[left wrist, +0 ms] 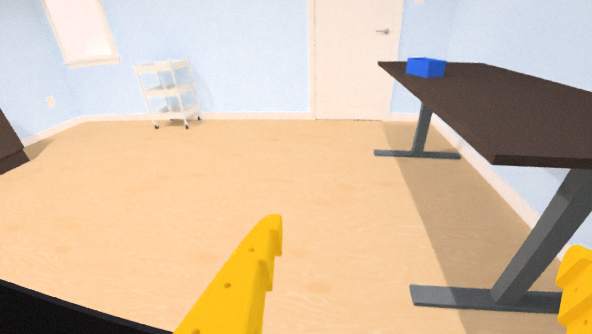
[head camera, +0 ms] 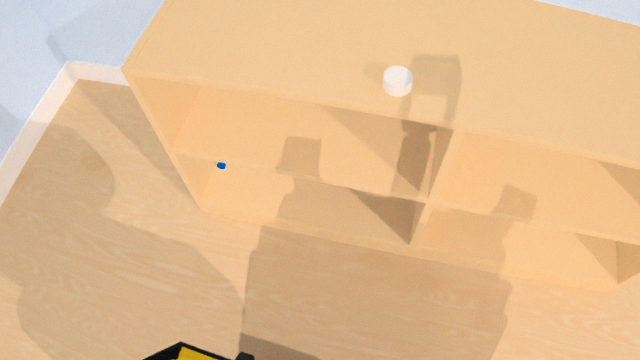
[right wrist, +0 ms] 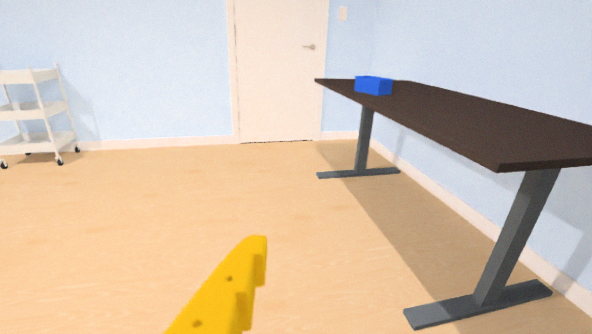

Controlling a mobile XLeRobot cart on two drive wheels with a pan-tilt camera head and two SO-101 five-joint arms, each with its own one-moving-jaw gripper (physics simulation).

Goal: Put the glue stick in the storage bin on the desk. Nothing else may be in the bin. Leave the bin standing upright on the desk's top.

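Places are measured from the left arm's base along level axes (x ahead, y left, z up), in millimetres.
Where they show: left hand, its tool point: (left wrist: 281, 229); right hand, its tool point: (right wrist: 265, 254).
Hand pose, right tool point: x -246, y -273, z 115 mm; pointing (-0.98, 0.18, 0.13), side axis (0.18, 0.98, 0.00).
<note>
After its pixels a point has its place.
A small blue thing (head camera: 221, 165) {x 583, y 337, z -673 mm} shows at the edge of the middle shelf, near the left end of the wooden shelf unit, in the head view; it is too small to tell if it is the glue stick. The blue storage bin (left wrist: 425, 67) {x -1474, y 369, z -9 mm} (right wrist: 373, 85) {x -1488, y 363, z -10 mm} stands upright on the far part of the dark desk (left wrist: 520, 107) {x -977, y 527, z -55 mm} (right wrist: 480, 120) {x -986, y 549, z -55 mm}; its inside is hidden. My left gripper (left wrist: 425, 232) is open and empty, with a wide gap between its jaws, away from shelf and bin. My right gripper (right wrist: 257, 247) is fully open; one notched jaw shows, far from the bin.
The wooden shelf unit (head camera: 280, 45) {x 588, y 105, z -165 mm} has open compartments and a white round thing (head camera: 398, 81) {x 537, y -114, z -142 mm} on its top. A black and yellow robot part (head camera: 197, 354) {x 62, y -18, z 0 mm} shows at the head view's bottom edge. Grey desk legs (left wrist: 545, 240) {x -756, y 615, z -395 mm} (right wrist: 515, 240) {x -756, y 623, z -417 mm} stand at right. A white cart (left wrist: 170, 91) {x -2445, y -1863, z -331 mm} (right wrist: 35, 112) {x -2445, y -1832, z -329 mm} stands by the wall.
</note>
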